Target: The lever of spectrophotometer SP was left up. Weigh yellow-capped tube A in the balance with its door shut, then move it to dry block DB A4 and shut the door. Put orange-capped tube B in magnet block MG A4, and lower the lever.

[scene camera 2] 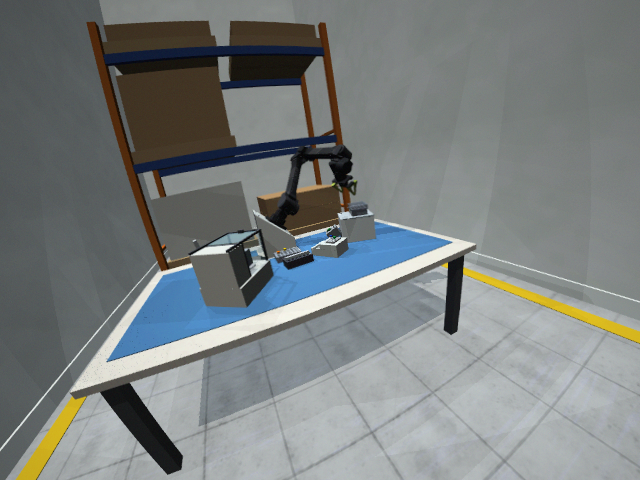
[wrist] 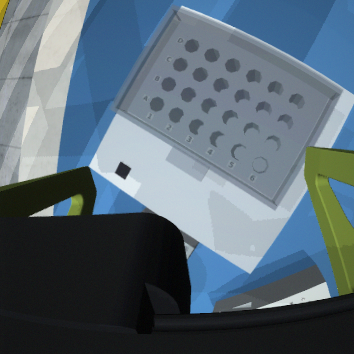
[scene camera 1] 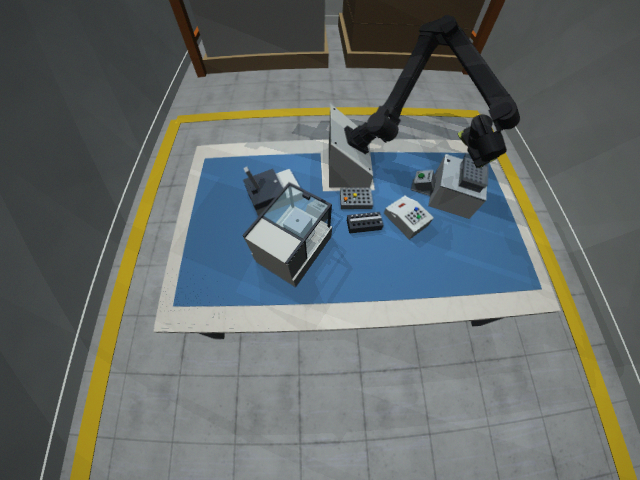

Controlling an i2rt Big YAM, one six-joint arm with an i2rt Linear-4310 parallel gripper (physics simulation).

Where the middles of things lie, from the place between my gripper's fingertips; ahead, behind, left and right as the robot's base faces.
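Labels:
There is the grey block device [scene camera 1: 460,188], which sits 30 mm to the left of my hand, 10 mm behind it and 160 mm below it. The glass-box balance [scene camera 1: 285,254] is in the scene too, and measured from my hand it stands 140 mm ahead of it, 670 mm to the right of it and 140 mm below it.

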